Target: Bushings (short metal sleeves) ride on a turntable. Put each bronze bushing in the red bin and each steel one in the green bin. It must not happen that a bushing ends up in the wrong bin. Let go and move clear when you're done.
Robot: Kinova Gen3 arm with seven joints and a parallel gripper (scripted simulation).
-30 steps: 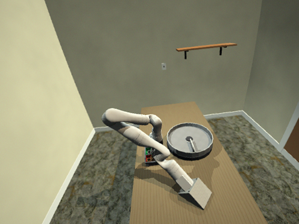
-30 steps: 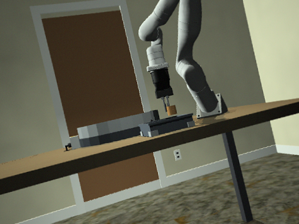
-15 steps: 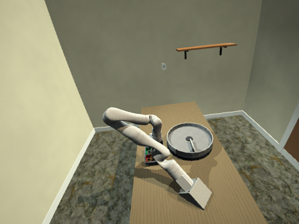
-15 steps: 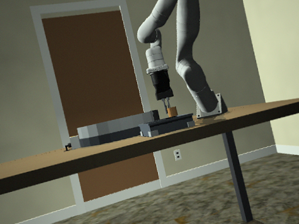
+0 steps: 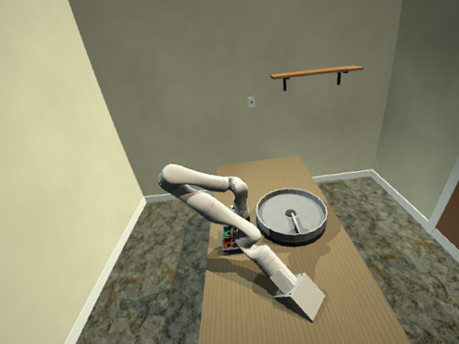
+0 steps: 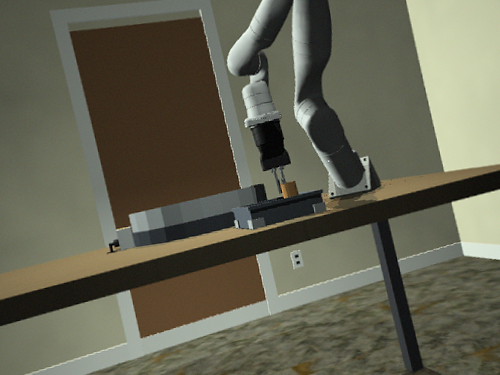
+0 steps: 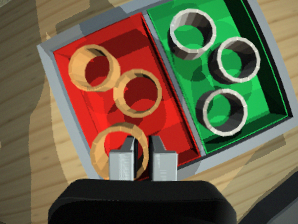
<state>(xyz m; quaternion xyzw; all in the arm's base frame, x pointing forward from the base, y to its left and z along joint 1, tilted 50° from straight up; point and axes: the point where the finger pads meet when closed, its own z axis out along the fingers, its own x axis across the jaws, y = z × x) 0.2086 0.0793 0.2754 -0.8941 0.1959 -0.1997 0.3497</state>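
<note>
My gripper is now 50 mm above the bin tray, 40 mm to the right of it and 30 mm short of it. From my hand the other things lie so: grey turntable (290 mm to the right, 210 mm ahead, 30 mm below).
</note>
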